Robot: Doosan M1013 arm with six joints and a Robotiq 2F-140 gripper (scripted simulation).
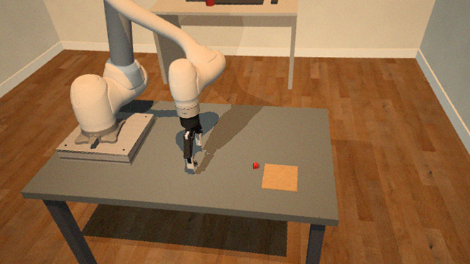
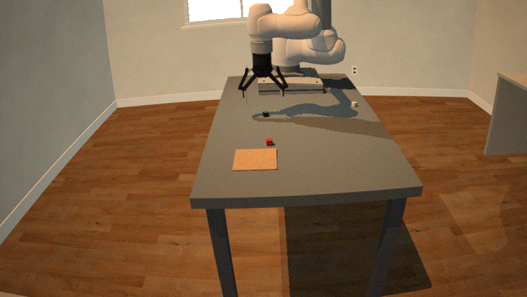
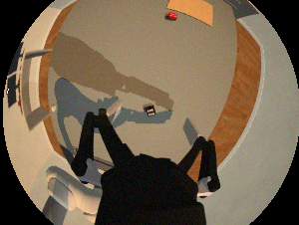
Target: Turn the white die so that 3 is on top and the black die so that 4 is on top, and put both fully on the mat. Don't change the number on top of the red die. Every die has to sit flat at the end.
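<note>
The black die lies 6 cm below my hand, 1 cm to the left of it and 1 cm behind it. Round my hand: white die: 43 cm to the left, 6 cm below, 4 cm behind; orange mat: 35 cm ahead, 9 cm to the right, 7 cm below; red die: 25 cm ahead, 6 cm below, 3 cm to the right.
</note>
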